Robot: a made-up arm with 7 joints. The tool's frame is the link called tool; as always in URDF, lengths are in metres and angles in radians. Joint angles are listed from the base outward.
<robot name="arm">
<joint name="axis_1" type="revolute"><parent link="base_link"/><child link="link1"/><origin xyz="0.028 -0.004 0.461" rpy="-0.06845 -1.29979 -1.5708"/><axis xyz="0 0 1"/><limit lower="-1.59" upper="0.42"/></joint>
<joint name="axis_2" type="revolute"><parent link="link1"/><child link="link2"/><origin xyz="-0.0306 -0.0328 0.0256" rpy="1.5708 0 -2.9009"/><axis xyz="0 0 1"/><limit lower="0.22" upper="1.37"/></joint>
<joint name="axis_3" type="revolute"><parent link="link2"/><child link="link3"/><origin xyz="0.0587 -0.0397 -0.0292" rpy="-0.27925 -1.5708 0"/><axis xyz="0 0 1"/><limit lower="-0.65" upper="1.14"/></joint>
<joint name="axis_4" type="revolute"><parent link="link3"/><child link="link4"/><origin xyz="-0.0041 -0.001 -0.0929" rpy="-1.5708 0 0"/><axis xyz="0 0 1"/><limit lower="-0.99" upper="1.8"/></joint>
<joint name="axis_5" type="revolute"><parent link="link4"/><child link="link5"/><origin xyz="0.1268 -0.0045 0.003" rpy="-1.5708 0 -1.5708"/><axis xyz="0 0 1"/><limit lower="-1.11" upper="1.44"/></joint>
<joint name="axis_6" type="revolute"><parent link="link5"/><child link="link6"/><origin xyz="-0.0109 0.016 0.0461" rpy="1.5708 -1.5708 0"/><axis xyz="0 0 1"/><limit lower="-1.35" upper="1.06"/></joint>
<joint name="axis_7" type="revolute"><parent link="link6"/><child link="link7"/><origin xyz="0.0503 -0.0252 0.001" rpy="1.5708 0 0"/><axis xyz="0 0 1"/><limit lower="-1.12" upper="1.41"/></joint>
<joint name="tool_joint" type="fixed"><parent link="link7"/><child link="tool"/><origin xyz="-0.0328 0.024 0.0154" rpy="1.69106 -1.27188 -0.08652"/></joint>
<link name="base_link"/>
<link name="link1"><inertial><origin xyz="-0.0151 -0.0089 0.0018"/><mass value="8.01"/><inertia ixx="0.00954" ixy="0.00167" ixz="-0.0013" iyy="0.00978" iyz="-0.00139" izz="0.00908"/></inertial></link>
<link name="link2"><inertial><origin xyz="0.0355 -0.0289 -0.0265"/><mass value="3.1"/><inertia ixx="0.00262" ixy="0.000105" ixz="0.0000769" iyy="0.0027" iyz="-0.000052" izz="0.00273"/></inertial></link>
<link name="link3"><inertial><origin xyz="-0.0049 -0.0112 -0.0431"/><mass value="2.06"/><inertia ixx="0.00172" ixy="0" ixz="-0.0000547" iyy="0.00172" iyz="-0.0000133" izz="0.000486"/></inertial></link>
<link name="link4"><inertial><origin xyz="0.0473 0.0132 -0.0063"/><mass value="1.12"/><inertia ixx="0.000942" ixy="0.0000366" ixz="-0.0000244" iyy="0.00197" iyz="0" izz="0.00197"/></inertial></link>
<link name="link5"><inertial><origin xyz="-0.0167 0.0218 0.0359"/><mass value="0.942"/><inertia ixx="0.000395" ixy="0" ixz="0" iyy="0.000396" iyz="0" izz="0.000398"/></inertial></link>
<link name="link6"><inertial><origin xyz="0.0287 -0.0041 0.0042"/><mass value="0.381"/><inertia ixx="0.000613" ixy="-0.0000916" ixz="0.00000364" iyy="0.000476" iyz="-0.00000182" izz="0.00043"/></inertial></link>
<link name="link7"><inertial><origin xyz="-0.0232 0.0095 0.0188"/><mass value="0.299"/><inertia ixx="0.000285" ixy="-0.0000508" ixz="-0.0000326" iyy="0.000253" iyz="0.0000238" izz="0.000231"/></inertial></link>
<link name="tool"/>
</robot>
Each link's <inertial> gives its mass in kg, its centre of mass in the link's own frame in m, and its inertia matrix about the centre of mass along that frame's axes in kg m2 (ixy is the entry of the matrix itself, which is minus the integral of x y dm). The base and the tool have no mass. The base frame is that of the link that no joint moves.
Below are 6 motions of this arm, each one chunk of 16 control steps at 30 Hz.
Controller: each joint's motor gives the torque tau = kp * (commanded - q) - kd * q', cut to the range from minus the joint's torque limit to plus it. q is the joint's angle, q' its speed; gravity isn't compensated. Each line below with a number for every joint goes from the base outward.
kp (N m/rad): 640 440 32 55 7.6 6.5 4.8
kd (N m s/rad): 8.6 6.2 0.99 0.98 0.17 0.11 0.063
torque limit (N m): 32 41 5.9 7.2 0.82 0.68 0.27
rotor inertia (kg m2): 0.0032 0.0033 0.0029 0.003 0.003 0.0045 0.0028
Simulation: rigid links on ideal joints. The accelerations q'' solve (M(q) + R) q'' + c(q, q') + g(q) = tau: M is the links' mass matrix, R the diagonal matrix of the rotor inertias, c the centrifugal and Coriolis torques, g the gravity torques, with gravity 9.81 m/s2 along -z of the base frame. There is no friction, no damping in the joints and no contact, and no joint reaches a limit. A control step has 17 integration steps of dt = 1/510 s. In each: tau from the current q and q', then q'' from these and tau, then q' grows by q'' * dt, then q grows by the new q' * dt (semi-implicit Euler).
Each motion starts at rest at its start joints. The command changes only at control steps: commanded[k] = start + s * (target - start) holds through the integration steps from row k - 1 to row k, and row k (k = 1, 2, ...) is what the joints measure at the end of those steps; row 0 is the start. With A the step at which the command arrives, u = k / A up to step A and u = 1 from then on. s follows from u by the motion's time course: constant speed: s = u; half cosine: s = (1 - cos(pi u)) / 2; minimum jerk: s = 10 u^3 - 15 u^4 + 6 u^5; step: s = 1 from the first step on.
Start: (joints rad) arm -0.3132 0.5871 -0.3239 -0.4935 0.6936 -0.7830 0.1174
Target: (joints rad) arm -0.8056 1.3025 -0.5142 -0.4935 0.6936 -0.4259 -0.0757
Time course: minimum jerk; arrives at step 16
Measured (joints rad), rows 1 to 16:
1: -0.3174 0.5859 -0.3395 -0.4716 0.6962 -0.7896 0.1214
2: -0.3237 0.5958 -0.3676 -0.4421 0.7005 -0.7897 0.1315
3: -0.3383 0.6199 -0.3934 -0.4311 0.7024 -0.7781 0.1349
4: -0.3660 0.6587 -0.4122 -0.4385 0.6979 -0.7585 0.1226
5: -0.4048 0.7129 -0.4253 -0.4511 0.6902 -0.7324 0.0990
6: -0.4522 0.7807 -0.4385 -0.4577 0.6862 -0.7000 0.0743
7: -0.5057 0.8582 -0.4565 -0.4566 0.6876 -0.6605 0.0535
8: -0.5622 0.9406 -0.4790 -0.4531 0.6911 -0.6152 0.0342
9: -0.6183 1.0227 -0.5023 -0.4524 0.6930 -0.5688 0.0128
10: -0.6708 1.0995 -0.5229 -0.4555 0.6926 -0.5264 -0.0104
11: -0.7165 1.1667 -0.5394 -0.4605 0.6915 -0.4911 -0.0318
12: -0.7531 1.2207 -0.5522 -0.4654 0.6908 -0.4637 -0.0481
13: -0.7791 1.2593 -0.5623 -0.4691 0.6905 -0.4440 -0.0586
14: -0.7943 1.2821 -0.5708 -0.4718 0.6897 -0.4321 -0.0641
15: -0.8005 1.2914 -0.5786 -0.4742 0.6874 -0.4278 -0.0659
16: -0.8009 1.2922 -0.5869 -0.4771 0.6831 -0.4297 -0.0652

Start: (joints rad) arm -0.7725 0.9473 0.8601 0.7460 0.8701 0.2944 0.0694
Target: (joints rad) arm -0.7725 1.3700 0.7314 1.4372 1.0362 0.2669 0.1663
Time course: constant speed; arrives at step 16
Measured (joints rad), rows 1 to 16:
1: -0.7714 0.9636 0.8393 0.7988 0.8654 0.2831 0.0750
2: -0.7684 0.9829 0.8223 0.8825 0.8764 0.2806 0.0923
3: -0.7656 1.0044 0.8138 0.9571 0.8978 0.2992 0.1116
4: -0.7648 1.0304 0.8099 1.0081 0.9151 0.3203 0.1210
5: -0.7658 1.0596 0.8068 1.0391 0.9248 0.3236 0.1199
6: -0.7674 1.0893 0.8019 1.0633 0.9312 0.3082 0.1168
7: -0.7685 1.1172 0.7947 1.0935 0.9383 0.2882 0.1192
8: -0.7687 1.1430 0.7861 1.1352 0.9472 0.2776 0.1277
9: -0.7683 1.1675 0.7776 1.1854 0.9574 0.2797 0.1381
10: -0.7677 1.1921 0.7700 1.2373 0.9677 0.2879 0.1470
11: -0.7675 1.2176 0.7631 1.2851 0.9778 0.2933 0.1535
12: -0.7677 1.2442 0.7565 1.3271 0.9874 0.2917 0.1586
13: -0.7682 1.2712 0.7497 1.3656 0.9968 0.2852 0.1632
14: -0.7687 1.2982 0.7429 1.4042 1.0063 0.2783 0.1682
15: -0.7690 1.3247 0.7360 1.4453 1.0158 0.2742 0.1739
16: -0.7691 1.3507 0.7291 1.4891 1.0255 0.2733 0.1804

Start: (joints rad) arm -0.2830 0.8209 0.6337 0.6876 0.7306 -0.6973 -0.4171
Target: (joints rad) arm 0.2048 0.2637 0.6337 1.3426 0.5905 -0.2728 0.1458
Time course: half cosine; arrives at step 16
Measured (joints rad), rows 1 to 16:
1: -0.2839 0.8089 0.6286 0.7046 0.7310 -0.6931 -0.4129
2: -0.2712 0.7866 0.6056 0.7346 0.7230 -0.6755 -0.3962
3: -0.2469 0.7581 0.5891 0.7725 0.7156 -0.6524 -0.3655
4: -0.2159 0.7238 0.5879 0.8166 0.7107 -0.6245 -0.3262
5: -0.1790 0.6833 0.5948 0.8648 0.7028 -0.5880 -0.2833
6: -0.1375 0.6364 0.6016 0.9186 0.6898 -0.5442 -0.2369
7: -0.0925 0.5843 0.6051 0.9794 0.6741 -0.4974 -0.1852
8: -0.0454 0.5295 0.6065 1.0452 0.6592 -0.4507 -0.1285
9: 0.0021 0.4747 0.6083 1.1122 0.6465 -0.4058 -0.0703
10: 0.0480 0.4227 0.6115 1.1759 0.6357 -0.3635 -0.0149
11: 0.0902 0.3751 0.6154 1.2330 0.6254 -0.3255 0.0348
12: 0.1268 0.3336 0.6191 1.2814 0.6152 -0.2936 0.0776
13: 0.1564 0.2996 0.6222 1.3203 0.6057 -0.2689 0.1128
14: 0.1781 0.2745 0.6246 1.3489 0.5983 -0.2516 0.1392
15: 0.1913 0.2592 0.6265 1.3666 0.5938 -0.2411 0.1551
16: 0.1952 0.2546 0.6278 1.3725 0.5926 -0.2374 0.1596

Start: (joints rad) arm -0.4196 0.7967 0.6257 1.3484 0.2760 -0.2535 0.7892
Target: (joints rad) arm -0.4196 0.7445 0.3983 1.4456 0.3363 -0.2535 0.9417
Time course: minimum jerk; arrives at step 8
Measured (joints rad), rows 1 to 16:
1: -0.4231 0.7889 0.6204 1.3617 0.2791 -0.2459 0.7929
2: -0.4246 0.7758 0.6002 1.3848 0.2842 -0.2309 0.8117
3: -0.4228 0.7656 0.5668 1.4099 0.2968 -0.2204 0.8447
4: -0.4211 0.7558 0.5223 1.4327 0.3165 -0.2175 0.8824
5: -0.4213 0.7442 0.4735 1.4527 0.3348 -0.2204 0.9191
6: -0.4218 0.7334 0.4316 1.4695 0.3461 -0.2249 0.9498
7: -0.4214 0.7279 0.4050 1.4805 0.3517 -0.2268 0.9664
8: -0.4207 0.7285 0.3947 1.4832 0.3539 -0.2247 0.9655
9: -0.4209 0.7313 0.3925 1.4784 0.3523 -0.2220 0.9558
10: -0.4221 0.7327 0.3929 1.4711 0.3471 -0.2234 0.9504
11: -0.4233 0.7323 0.3936 1.4661 0.3407 -0.2288 0.9525
12: -0.4236 0.7316 0.3939 1.4654 0.3374 -0.2335 0.9564
13: -0.4230 0.7314 0.3935 1.4680 0.3388 -0.2334 0.9571
14: -0.4222 0.7314 0.3930 1.4714 0.3430 -0.2291 0.9555
15: -0.4218 0.7314 0.3926 1.4736 0.3463 -0.2248 0.9547
16: -0.4218 0.7313 0.3925 1.4738 0.3468 -0.2235 0.9554

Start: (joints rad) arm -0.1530 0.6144 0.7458 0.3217 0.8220 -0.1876 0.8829
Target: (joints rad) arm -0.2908 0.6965 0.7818 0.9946 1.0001 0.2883 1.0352
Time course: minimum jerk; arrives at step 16
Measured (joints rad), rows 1 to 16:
1: -0.1593 0.6089 0.7394 0.3445 0.8250 -0.1873 0.8848
2: -0.1617 0.6041 0.7136 0.3822 0.8260 -0.1765 0.8954
3: -0.1644 0.6033 0.6911 0.4175 0.8293 -0.1616 0.9088
4: -0.1726 0.6079 0.6840 0.4513 0.8363 -0.1426 0.9178
5: -0.1846 0.6165 0.6907 0.4901 0.8461 -0.1116 0.9246
6: -0.1985 0.6266 0.7046 0.5432 0.8599 -0.0652 0.9348
7: -0.2135 0.6364 0.7191 0.6142 0.8794 -0.0055 0.9517
8: -0.2288 0.6452 0.7302 0.6979 0.9027 0.0611 0.9736
9: -0.2439 0.6530 0.7375 0.7845 0.9259 0.1264 0.9961
10: -0.2580 0.6601 0.7428 0.8642 0.9454 0.1834 1.0157
11: -0.2706 0.6669 0.7477 0.9306 0.9605 0.2288 1.0306
12: -0.2810 0.6729 0.7526 0.9809 0.9720 0.2629 1.0411
13: -0.2884 0.6777 0.7569 1.0152 0.9804 0.2866 1.0480
14: -0.2928 0.6807 0.7600 1.0351 0.9856 0.3004 1.0518
15: -0.2946 0.6820 0.7616 1.0432 0.9878 0.3049 1.0529
16: -0.2948 0.6823 0.7621 1.0435 0.9877 0.3024 1.0519

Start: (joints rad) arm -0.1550 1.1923 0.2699 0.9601 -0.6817 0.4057 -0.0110
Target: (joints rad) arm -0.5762 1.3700 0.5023 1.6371 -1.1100 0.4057 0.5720
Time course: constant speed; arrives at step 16
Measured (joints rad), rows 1 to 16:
1: -0.1886 1.1881 0.2603 1.0103 -0.6903 0.4047 0.0169
2: -0.2169 1.1873 0.2463 1.0610 -0.7108 0.4319 0.0690
3: -0.2406 1.1984 0.2496 1.1101 -0.7302 0.4635 0.1198
4: -0.2659 1.2142 0.2744 1.1582 -0.7509 0.4690 0.1518
5: -0.2921 1.2282 0.3023 1.1995 -0.7804 0.4497 0.1746
6: -0.3189 1.2391 0.3237 1.2365 -0.8137 0.4289 0.2065
7: -0.3456 1.2490 0.3404 1.2751 -0.8430 0.4237 0.2493
8: -0.3716 1.2595 0.3565 1.3187 -0.8669 0.4319 0.2917
9: -0.3970 1.2704 0.3734 1.3662 -0.8884 0.4417 0.3268
10: -0.4224 1.2813 0.3907 1.4142 -0.9104 0.4458 0.3580
11: -0.4483 1.2920 0.4080 1.4598 -0.9340 0.4446 0.3917
12: -0.4744 1.3030 0.4253 1.5027 -0.9595 0.4419 0.4291
13: -0.5006 1.3142 0.4427 1.5443 -0.9864 0.4399 0.4673
14: -0.5267 1.3256 0.4600 1.5863 -1.0138 0.4390 0.5037
15: -0.5526 1.3368 0.4769 1.6296 -1.0405 0.4385 0.5388
16: -0.5785 1.3478 0.4936 1.6740 -1.0662 0.4383 0.5740

